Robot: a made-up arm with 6 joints.
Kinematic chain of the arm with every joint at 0, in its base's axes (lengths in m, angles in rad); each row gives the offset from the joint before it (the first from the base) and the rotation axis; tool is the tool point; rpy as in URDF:
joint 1: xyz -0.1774 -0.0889 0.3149 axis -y
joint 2: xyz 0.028 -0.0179 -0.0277 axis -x
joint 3: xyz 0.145 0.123 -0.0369 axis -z
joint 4: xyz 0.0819 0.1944 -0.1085 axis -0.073 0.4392 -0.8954
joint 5: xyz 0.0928 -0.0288 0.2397 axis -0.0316 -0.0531 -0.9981
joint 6: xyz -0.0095 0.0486 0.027 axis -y
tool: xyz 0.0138 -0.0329 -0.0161 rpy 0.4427 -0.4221 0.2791
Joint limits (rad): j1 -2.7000..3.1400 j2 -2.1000..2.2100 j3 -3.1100..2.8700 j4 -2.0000..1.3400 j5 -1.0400..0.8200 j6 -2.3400..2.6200
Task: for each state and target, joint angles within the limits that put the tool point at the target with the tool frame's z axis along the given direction. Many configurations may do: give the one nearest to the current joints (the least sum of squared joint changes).
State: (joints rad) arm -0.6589 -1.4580 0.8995 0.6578 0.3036 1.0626
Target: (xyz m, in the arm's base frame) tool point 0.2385 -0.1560 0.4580 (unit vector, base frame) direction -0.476 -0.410 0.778
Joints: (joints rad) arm 0.0983 -1.3108 0.4450 0.7197 0.4610 0.8419
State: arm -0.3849 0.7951 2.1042 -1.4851 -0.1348 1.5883
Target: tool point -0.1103 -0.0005 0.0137 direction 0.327 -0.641 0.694
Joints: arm -0.8306 1.6205 1.9685 -2.0000 0.3863 2.2464
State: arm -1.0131 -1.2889 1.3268 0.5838 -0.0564 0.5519
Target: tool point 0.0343 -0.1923 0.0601 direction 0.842 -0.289 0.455
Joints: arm -0.7336 -1.0058 1.1477 1.0169 0.4198 0.7586
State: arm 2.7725 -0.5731 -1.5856 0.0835 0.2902 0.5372
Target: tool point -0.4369 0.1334 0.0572 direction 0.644 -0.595 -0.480
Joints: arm 3.1092 -0.6496 -0.7566 0.4858 0.6339 0.5248
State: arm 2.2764 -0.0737 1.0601 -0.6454 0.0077 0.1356
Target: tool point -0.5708 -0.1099 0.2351 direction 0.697 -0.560 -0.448
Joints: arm 2.9914 -0.7239 1.3694 -1.0110 -0.2007 0.2390
